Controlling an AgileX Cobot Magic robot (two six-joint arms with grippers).
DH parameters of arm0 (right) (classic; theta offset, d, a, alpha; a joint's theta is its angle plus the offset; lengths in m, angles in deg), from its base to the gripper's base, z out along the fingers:
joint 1: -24.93 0.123 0 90
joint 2: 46.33 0 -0.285 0
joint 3: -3.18 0 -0.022 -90
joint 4: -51.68 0.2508 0 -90
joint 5: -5.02 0 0.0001 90
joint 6: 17.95 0.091 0 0
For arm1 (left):
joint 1: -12.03 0.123 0 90
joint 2: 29.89 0 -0.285 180
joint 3: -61.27 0 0.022 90
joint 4: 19.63 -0.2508 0 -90
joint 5: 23.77 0 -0.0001 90
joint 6: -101.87 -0.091 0 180
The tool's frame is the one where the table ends.
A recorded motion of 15 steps. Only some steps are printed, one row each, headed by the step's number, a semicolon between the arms.
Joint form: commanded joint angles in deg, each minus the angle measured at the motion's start. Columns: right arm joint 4, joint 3, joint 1, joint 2, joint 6, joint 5; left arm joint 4, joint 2, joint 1, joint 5, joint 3, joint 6.
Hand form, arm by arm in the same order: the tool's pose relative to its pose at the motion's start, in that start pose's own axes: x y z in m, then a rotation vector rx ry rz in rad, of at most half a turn. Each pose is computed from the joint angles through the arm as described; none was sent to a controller.
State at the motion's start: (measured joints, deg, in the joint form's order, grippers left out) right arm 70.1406 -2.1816 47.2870 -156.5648 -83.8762 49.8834; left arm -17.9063 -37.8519 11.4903 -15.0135 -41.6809 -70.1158
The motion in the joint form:
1: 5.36 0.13 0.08 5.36 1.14 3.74; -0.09 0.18 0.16 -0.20 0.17 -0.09
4: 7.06 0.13 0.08 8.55 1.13 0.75; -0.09 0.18 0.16 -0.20 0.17 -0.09
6: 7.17 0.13 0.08 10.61 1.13 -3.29; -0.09 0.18 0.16 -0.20 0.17 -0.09
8: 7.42 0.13 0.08 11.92 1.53 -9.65; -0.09 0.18 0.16 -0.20 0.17 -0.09
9: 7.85 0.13 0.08 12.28 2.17 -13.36; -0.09 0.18 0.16 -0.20 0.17 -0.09
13: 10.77 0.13 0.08 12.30 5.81 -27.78; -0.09 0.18 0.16 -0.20 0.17 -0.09
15: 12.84 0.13 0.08 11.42 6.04 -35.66; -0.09 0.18 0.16 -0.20 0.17 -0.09
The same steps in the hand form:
1: -0.0117 0.0109 -0.0348 -0.0169 -0.0937 0.0575; 0.0005 0.0003 -0.0001 -0.0025 -0.0041 0.0029
4: -0.0188 0.0103 -0.0558 0.0622 -0.1691 0.0647; 0.0005 0.0003 -0.0001 -0.0025 -0.0041 0.0029
6: -0.0230 0.0070 -0.0704 0.1524 -0.2211 0.0612; 0.0005 0.0003 -0.0001 -0.0025 -0.0041 0.0029
8: -0.0277 -0.0001 -0.0820 0.2681 -0.2839 0.0731; 0.0005 0.0003 -0.0001 -0.0025 -0.0041 0.0029
9: -0.0301 -0.0045 -0.0867 0.3275 -0.3205 0.0927; 0.0005 0.0003 -0.0001 -0.0025 -0.0041 0.0029
13: -0.0371 -0.0226 -0.0990 0.5282 -0.4662 0.2136; 0.0005 0.0003 -0.0001 -0.0025 -0.0041 0.0029
15: -0.0388 -0.0332 -0.1010 0.6320 -0.5289 0.2629; 0.0005 0.0003 -0.0001 -0.0025 -0.0041 0.0029

